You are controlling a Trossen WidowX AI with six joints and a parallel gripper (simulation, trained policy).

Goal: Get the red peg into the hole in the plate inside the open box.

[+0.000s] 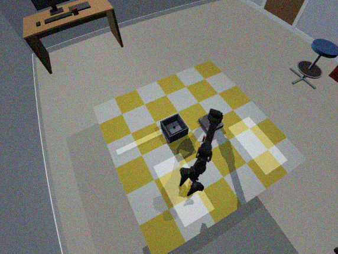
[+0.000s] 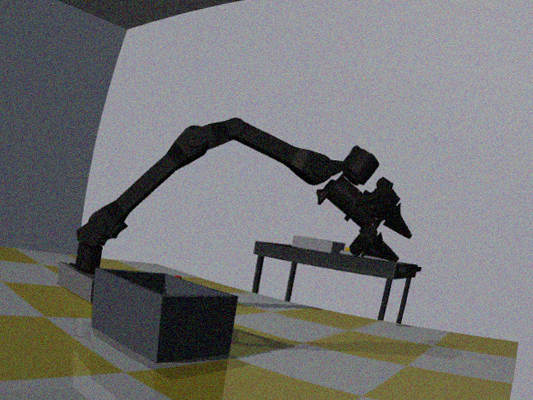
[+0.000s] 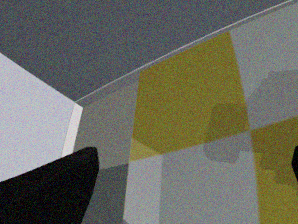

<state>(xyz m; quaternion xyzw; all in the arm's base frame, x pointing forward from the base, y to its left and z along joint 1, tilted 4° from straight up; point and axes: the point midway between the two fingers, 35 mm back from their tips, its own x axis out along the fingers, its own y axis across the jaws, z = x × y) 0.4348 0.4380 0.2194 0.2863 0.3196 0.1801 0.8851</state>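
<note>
The red peg is 31 cm behind my gripper tip, 33 cm to the right of it and 17 cm below it. The rest, counted from my gripper tip: dark box (14 cm behind, 49 cm to the right, 18 cm below); then grey plate (14 cm behind, 49 cm to the right, 16 cm below).
</note>
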